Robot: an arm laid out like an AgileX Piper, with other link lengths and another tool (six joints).
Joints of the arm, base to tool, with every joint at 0 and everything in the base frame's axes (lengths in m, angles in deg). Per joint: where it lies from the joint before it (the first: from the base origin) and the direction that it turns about. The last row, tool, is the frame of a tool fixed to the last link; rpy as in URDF.
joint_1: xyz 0 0 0.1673 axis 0 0 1
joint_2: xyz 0 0 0 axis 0 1 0
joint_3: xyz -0.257 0 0.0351 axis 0 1 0
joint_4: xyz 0.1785 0 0.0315 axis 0.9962 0 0.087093
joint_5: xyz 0 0 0 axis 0 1 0
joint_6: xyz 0.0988 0 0.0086 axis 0.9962 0 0.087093
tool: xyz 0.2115 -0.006 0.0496 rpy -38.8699 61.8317 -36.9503
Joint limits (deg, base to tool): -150..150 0..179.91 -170..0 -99.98..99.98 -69.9..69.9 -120..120
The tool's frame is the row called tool.
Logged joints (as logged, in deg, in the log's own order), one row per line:
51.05, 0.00, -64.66, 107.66, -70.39, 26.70
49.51, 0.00, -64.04, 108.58, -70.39, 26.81
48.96, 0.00, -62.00, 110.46, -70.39, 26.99
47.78, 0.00, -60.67, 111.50, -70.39, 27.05
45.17, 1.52, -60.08, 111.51, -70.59, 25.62
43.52, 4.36, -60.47, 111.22, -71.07, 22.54
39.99, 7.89, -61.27, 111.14, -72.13, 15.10
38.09, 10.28, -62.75, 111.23, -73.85, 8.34
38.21, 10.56, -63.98, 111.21, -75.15, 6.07
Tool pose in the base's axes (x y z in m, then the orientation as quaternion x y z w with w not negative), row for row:
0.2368, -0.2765, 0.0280, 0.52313, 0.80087, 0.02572, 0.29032
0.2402, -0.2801, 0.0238, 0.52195, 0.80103, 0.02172, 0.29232
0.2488, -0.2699, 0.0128, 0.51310, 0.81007, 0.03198, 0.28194
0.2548, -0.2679, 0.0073, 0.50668, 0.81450, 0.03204, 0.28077
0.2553, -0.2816, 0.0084, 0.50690, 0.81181, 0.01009, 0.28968
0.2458, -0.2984, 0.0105, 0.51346, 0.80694, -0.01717, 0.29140
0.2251, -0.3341, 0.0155, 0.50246, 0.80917, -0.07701, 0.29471
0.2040, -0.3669, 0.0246, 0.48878, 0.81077, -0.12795, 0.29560
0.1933, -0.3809, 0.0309, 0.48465, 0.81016, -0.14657, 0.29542
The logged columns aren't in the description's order. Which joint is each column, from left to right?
Columns, left to right: joint_5, joint_6, joint_1, joint_2, joint_3, joint_4.
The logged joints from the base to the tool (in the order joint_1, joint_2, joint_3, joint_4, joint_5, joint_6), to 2 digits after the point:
-64.66, 107.66, -70.39, 26.70, 51.05, 0.00
-64.04, 108.58, -70.39, 26.81, 49.51, 0.00
-62.00, 110.46, -70.39, 26.99, 48.96, 0.00
-60.67, 111.50, -70.39, 27.05, 47.78, 0.00
-60.08, 111.51, -70.59, 25.62, 45.17, 1.52
-60.47, 111.22, -71.07, 22.54, 43.52, 4.36
-61.27, 111.14, -72.13, 15.10, 39.99, 7.89
-62.75, 111.23, -73.85, 8.34, 38.09, 10.28
-63.98, 111.21, -75.15, 6.07, 38.21, 10.56

